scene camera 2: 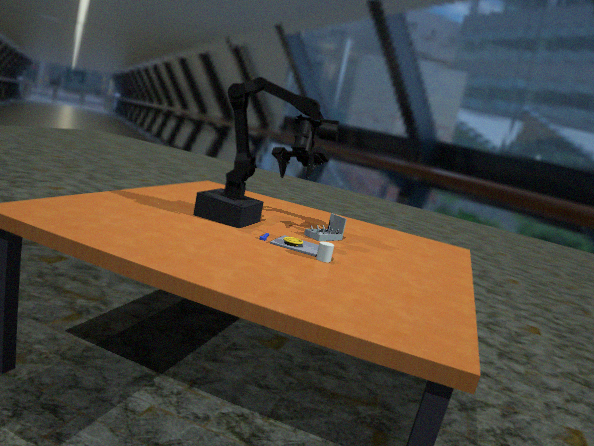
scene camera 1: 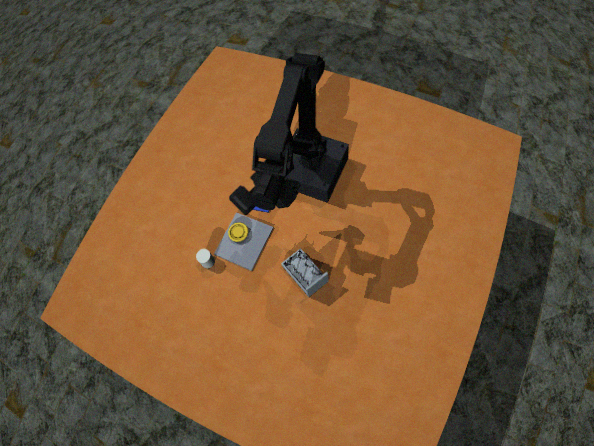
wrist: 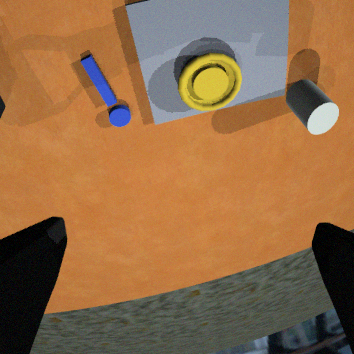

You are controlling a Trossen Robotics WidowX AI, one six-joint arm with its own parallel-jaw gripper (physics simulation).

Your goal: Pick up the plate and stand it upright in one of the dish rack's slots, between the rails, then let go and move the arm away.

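Observation:
The yellow plate [scene camera 1: 238, 232] [scene camera 2: 293, 241] [wrist: 211, 83] lies flat on a grey square board [scene camera 1: 252, 252] [scene camera 2: 306, 248] [wrist: 265, 30]. The grey dish rack [scene camera 1: 316, 286] [scene camera 2: 337, 225] stands on the table beside the board, with small upright rails and a taller wall at one end; it does not show in the wrist view. My gripper [scene camera 2: 298, 172] [wrist: 194, 235] is open and empty, high above the table. In the wrist view the plate and board lie beyond the fingertips, toward the top. In scene camera 1 the arm hides the fingertips.
A blue spoon-like piece [scene camera 1: 262, 209] [scene camera 2: 264, 236] [wrist: 100, 82] lies beside the board, partly hidden by the arm in scene camera 1. A white cylinder [scene camera 1: 204, 258] [scene camera 2: 325, 252] [wrist: 312, 107] stands by the board's other side. The orange table [scene camera 1: 150, 280] [scene camera 2: 200, 260] bears everything.

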